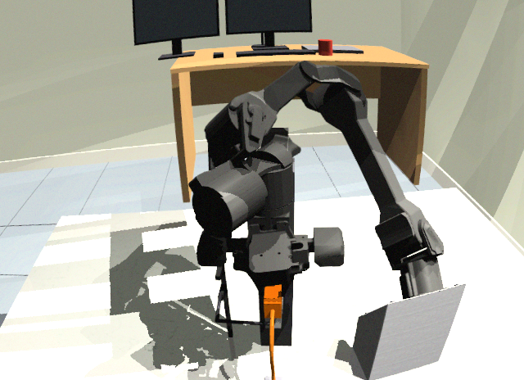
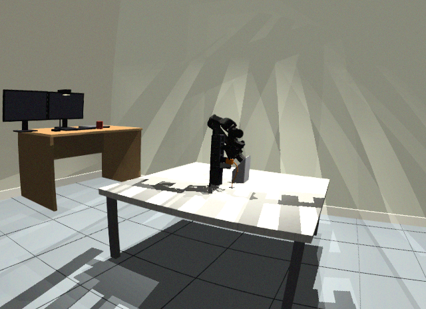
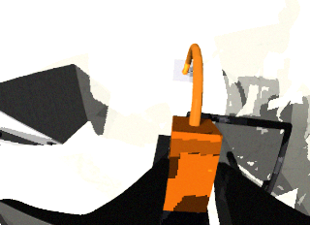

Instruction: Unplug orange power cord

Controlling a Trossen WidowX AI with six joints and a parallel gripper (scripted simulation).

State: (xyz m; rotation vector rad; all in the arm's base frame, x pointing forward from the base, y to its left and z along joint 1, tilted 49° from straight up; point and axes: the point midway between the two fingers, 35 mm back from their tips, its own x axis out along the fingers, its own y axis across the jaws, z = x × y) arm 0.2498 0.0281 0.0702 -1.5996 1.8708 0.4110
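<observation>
Now: gripper tip 20 mm to the left of the orange plug.
</observation>
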